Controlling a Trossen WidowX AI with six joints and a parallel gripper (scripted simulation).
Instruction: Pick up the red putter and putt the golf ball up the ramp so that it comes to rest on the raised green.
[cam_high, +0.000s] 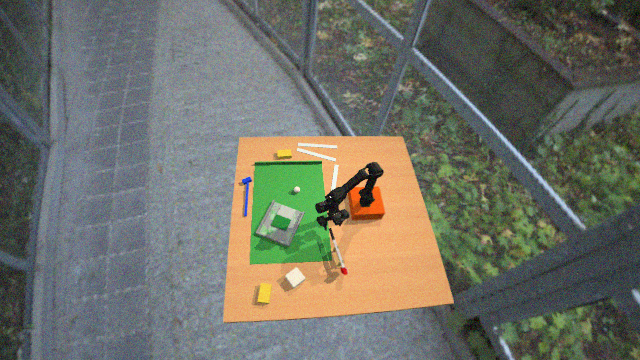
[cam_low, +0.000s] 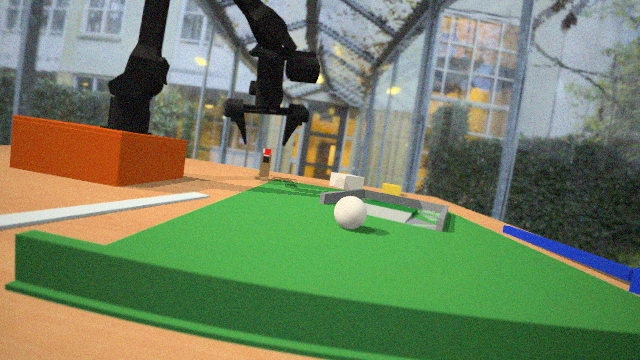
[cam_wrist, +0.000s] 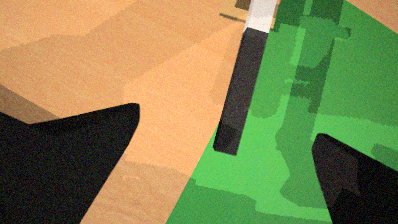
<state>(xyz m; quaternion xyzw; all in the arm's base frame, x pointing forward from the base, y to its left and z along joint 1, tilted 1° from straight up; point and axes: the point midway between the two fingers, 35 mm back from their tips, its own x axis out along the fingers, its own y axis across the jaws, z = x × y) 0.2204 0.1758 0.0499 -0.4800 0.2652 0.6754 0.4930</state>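
The red putter is 13 cm to the left of my gripper tip, 4 cm below it and 3 cm behind it. The rest, counted from my gripper tip: white golf ball (31 cm to the right, 22 cm ahead, 7 cm below); then wooden stand (15 cm to the left, 6 cm below, 3 cm behind); then white block (27 cm to the left, 21 cm ahead, 8 cm below).
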